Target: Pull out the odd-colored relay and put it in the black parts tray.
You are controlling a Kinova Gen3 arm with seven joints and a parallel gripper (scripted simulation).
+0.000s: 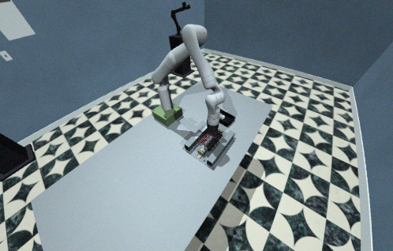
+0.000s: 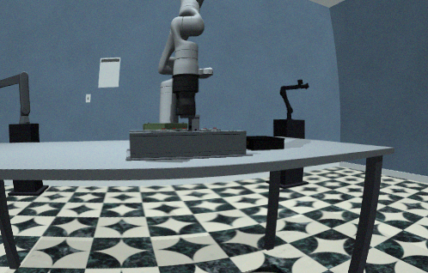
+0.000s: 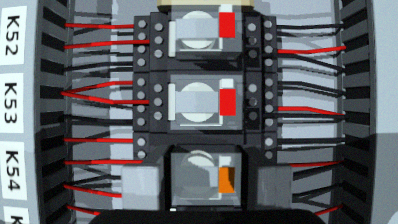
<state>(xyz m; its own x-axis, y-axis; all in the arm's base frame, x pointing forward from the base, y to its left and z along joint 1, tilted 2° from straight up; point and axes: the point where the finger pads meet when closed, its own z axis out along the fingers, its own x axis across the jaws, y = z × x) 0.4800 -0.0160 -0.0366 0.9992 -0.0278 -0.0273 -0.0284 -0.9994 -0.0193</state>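
The K54 relay lies 10 mm below my hand. Round my hand: K52 relay: 60 mm to the left, 10 mm below; relay panel: 40 mm to the right, 30 mm below; K53 relay: 30 mm to the left, 10 mm below.
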